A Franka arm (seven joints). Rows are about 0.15 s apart.
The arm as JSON. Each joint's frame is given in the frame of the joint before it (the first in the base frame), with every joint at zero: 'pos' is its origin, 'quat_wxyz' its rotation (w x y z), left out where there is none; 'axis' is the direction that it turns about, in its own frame. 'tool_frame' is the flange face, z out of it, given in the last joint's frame.
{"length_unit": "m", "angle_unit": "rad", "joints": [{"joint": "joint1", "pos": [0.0, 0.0, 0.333], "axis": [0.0, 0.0, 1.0]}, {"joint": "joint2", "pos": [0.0, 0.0, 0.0], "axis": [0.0, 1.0, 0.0]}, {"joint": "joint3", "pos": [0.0, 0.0, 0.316], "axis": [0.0, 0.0, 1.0]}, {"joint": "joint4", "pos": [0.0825, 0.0, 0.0], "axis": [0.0, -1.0, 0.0]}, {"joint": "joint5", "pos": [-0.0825, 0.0, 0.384], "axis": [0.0, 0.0, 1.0]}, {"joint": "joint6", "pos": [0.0, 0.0, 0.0], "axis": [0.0, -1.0, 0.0]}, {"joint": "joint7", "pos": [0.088, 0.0, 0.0], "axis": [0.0, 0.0, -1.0]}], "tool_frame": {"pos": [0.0, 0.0, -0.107], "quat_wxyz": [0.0, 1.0, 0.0, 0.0]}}
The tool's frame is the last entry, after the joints.
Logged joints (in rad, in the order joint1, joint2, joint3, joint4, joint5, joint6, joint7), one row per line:
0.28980, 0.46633, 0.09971, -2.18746, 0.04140, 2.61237, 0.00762
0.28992, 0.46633, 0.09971, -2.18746, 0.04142, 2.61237, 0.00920
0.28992, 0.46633, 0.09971, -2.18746, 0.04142, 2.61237, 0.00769
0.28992, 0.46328, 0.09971, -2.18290, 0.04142, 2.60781, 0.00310
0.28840, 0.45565, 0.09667, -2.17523, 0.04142, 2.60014, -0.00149
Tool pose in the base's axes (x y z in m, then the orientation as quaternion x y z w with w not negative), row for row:
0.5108, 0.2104, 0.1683, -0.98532, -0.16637, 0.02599, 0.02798
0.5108, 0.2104, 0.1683, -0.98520, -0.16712, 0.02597, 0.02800
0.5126, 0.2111, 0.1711, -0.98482, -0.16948, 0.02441, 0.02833
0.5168, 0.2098, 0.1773, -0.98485, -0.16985, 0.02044, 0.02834
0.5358, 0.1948, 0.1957, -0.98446, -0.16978, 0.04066, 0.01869
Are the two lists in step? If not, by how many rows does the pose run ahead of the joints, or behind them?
The pose runs 1 row ahead of the joints: the pose in row i belongs to the joints in row i + 1.
